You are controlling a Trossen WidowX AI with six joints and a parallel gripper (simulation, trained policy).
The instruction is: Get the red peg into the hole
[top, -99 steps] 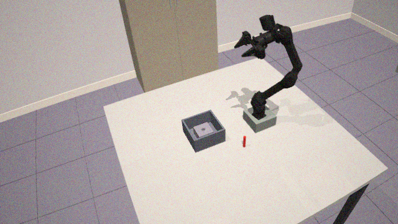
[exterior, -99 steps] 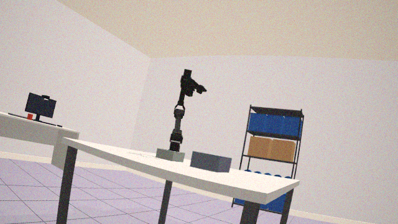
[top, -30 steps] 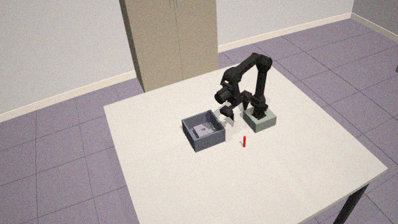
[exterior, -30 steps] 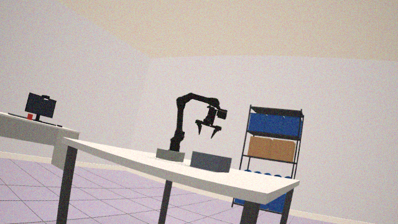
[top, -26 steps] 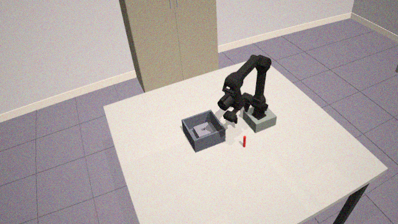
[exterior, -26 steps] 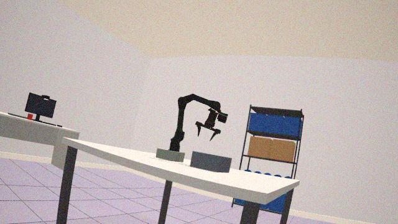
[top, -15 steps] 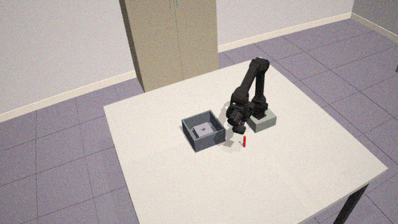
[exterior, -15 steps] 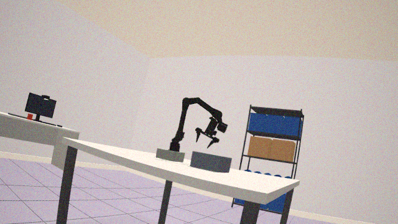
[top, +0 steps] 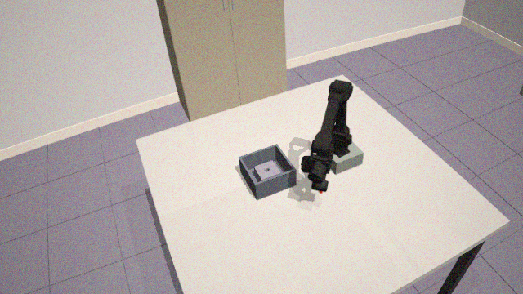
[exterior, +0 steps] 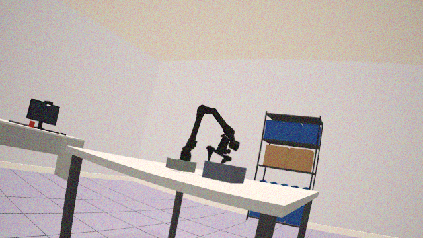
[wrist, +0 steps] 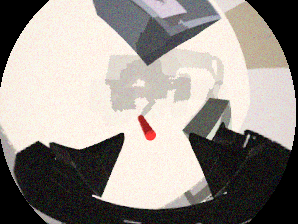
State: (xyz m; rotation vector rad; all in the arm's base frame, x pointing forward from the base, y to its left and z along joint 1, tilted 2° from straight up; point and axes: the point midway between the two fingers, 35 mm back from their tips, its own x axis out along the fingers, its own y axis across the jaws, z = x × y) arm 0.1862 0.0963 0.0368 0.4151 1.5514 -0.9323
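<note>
Right now my gripper tip is 1 cm short of the red peg and 4 cm above it. The rest, counted from my gripper tip: light plate: 15 cm ahead, 20 cm to the right, 3 cm below; grey box: 15 cm ahead, 20 cm to the right, 5 cm below.
</note>
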